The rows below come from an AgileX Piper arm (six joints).
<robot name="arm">
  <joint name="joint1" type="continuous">
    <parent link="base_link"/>
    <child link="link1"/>
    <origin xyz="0 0 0.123" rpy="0 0 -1.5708"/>
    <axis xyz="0 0 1"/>
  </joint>
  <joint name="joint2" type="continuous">
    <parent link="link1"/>
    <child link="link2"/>
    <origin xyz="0 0 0" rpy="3.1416 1.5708 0"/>
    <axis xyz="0 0 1"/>
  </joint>
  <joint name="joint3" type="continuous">
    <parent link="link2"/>
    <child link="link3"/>
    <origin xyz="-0.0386 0.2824 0" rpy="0 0 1.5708"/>
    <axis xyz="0 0 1"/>
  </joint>
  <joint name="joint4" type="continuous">
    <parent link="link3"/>
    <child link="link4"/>
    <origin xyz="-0.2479 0.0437 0" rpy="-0.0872 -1.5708 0"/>
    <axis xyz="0 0 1"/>
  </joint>
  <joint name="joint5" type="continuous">
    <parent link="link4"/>
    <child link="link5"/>
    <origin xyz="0 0 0" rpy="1.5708 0 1.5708"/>
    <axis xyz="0 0 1"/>
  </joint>
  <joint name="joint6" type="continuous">
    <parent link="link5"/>
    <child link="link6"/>
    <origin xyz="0 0.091 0" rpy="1.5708 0 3.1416"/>
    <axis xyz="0 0 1"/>
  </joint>
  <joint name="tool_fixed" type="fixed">
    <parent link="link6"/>
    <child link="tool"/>
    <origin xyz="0 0 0" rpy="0 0 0"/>
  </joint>
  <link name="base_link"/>
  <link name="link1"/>
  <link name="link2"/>
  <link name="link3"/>
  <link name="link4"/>
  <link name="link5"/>
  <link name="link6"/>
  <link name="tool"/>
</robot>
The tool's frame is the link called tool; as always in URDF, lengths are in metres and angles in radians. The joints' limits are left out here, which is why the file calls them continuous.
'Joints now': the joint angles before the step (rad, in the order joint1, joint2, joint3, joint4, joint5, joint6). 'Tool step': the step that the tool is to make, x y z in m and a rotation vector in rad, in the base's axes. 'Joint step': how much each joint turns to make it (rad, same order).
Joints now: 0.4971 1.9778 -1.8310 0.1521 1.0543 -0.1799
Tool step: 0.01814 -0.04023 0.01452 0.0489 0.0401 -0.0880
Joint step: -0.1145 0.0000 -0.0566 0.0680 0.0760 -0.0164
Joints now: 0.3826 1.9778 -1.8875 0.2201 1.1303 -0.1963
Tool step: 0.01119 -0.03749 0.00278 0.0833 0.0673 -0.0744
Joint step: -0.1116 0.0000 -0.0074 0.1109 0.0528 -0.0257
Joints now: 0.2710 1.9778 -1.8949 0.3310 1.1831 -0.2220
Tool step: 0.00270 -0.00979 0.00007 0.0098 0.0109 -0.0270
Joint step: -0.0256 0.0000 0.0000 0.0106 0.0071 0.0043
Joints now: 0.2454 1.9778 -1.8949 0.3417 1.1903 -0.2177
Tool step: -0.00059 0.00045 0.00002 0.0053 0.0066 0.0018
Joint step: 0.0000 0.0000 0.0000 0.0067 0.0054 0.0000
